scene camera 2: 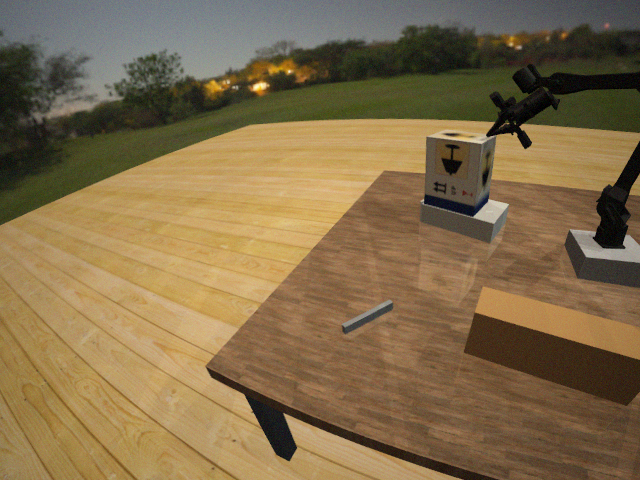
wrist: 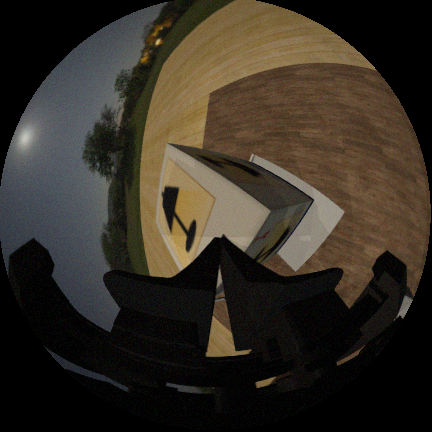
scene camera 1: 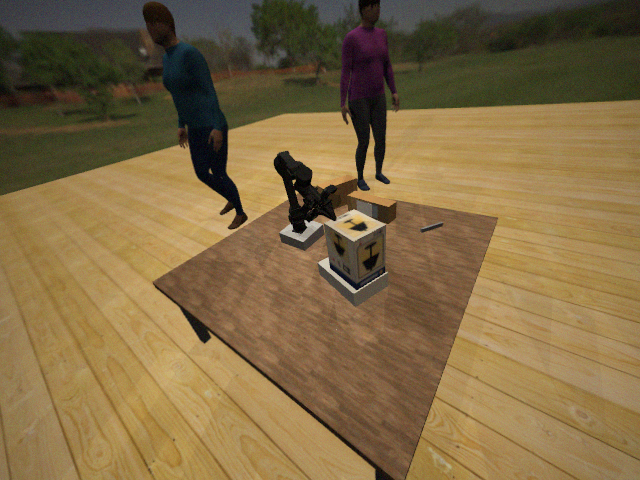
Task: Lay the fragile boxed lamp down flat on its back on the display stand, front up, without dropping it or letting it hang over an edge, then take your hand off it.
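Places are measured from the arm's base along level axes (x left, y back, z up), in metres.
Pixels of known places: gripper, fingertip midpoint: (scene camera 2: 486, 135) (wrist: 218, 242) (scene camera 1: 335, 220); arm's base at its link origin: (scene camera 2: 608, 243) (scene camera 1: 299, 229).
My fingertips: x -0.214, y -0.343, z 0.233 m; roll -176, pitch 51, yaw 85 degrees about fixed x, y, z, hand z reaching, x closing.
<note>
Ahead of a thing's pixels: the offset from my fingertips to its top centre. Level surfaces: height alone.
The boxed lamp (scene camera 1: 355, 249) (scene camera 2: 454, 173) (wrist: 235, 192), a white box with yellow lamp pictures and a blue band at its foot, stands upright on the display stand (scene camera 1: 338, 283) (scene camera 2: 454, 223) (wrist: 322, 217). The stand is a low light-grey block. Part of its top shows beside the box on the arm's side. My gripper (scene camera 1: 333, 219) (scene camera 2: 488, 135) (wrist: 218, 242) is shut and empty. Its tips are at the top edge of the box, on the side toward the arm. Whether they touch the box, I cannot tell.
A brown block {dx +0.584, dy +0.060, dz -0.189 m} (scene camera 1: 379, 205) (scene camera 2: 555, 343) lies on the table {dz -0.299 m} (scene camera 1: 289, 310) (scene camera 2: 413, 372), with another brown block {dx +0.675, dy +0.319, dz -0.139 m} (scene camera 1: 345, 192) behind it in scene camera 1. A thin grey bar {dx +0.513, dy -0.299, dz -0.277 m} (scene camera 1: 431, 227) (scene camera 2: 367, 316) lies near them. Two people stand beyond the table.
</note>
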